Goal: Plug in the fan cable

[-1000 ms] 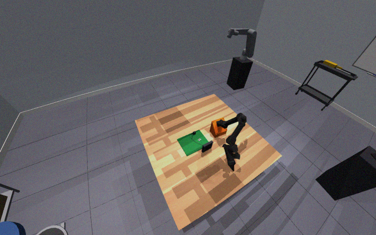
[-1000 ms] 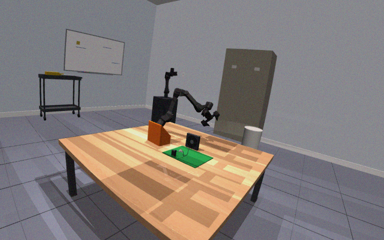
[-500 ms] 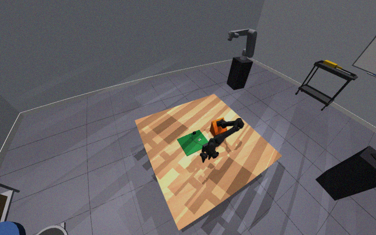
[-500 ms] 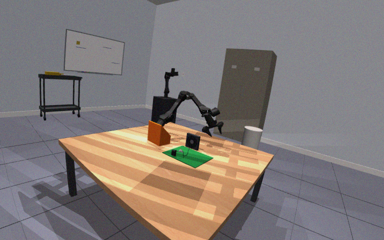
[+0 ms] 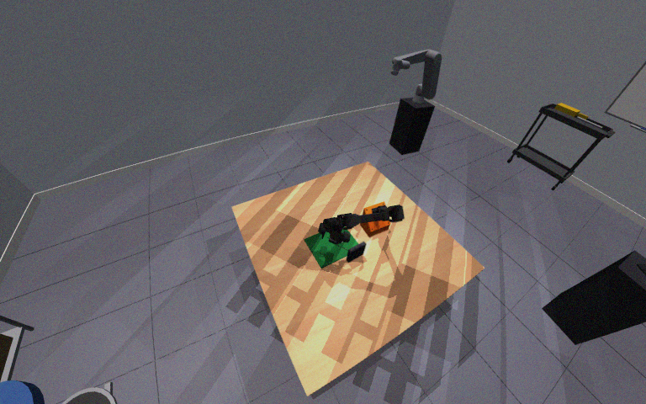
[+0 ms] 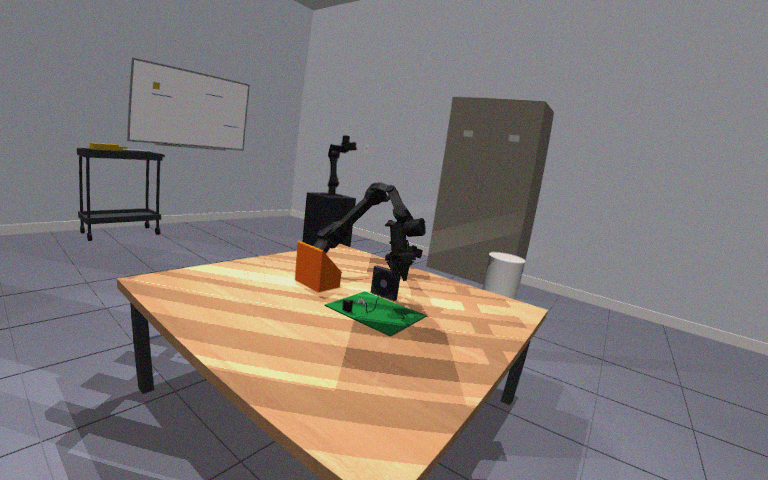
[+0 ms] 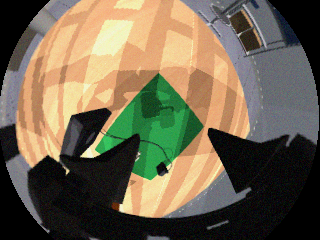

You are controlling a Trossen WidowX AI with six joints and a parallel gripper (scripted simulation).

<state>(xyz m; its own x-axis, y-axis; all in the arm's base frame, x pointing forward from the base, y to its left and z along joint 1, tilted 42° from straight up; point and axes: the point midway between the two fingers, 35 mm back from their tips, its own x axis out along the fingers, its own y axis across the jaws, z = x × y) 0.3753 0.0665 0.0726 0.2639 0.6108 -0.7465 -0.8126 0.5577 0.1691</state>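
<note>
The black four-pin plug is 100 mm behind my gripper tip, 150 mm to the right of it and 110 mm below it. From my gripper tip the other things lie so: black fan: 140 mm behind, 80 mm to the left, 70 mm below; then green board: 50 mm behind, 50 mm to the right, 150 mm below.
</note>
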